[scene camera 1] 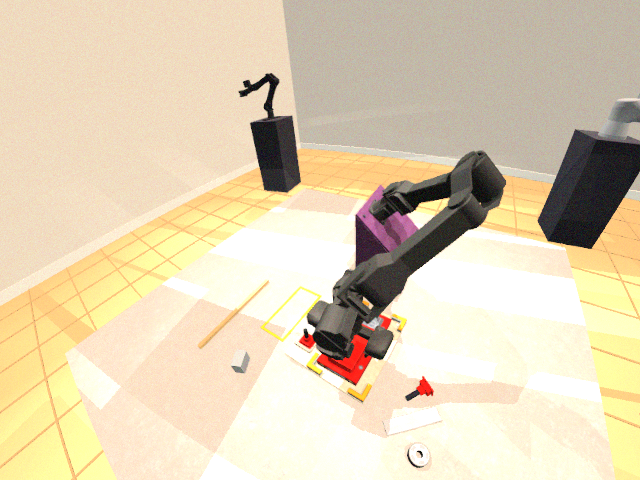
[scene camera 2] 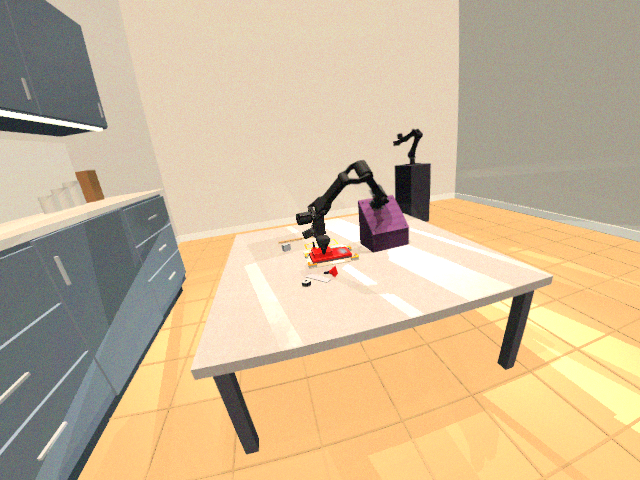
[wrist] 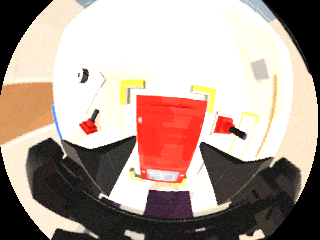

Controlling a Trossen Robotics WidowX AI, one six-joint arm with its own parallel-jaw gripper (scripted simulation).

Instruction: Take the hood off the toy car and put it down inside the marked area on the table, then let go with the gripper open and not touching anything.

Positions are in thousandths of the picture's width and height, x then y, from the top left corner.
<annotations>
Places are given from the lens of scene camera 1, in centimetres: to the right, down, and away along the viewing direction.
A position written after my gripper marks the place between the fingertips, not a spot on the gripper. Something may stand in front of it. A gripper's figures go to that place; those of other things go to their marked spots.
my gripper (scene camera 1: 545,724): 7, 26, 55
white strip (scene camera 1: 620,886): 16, 38, 44
</annotations>
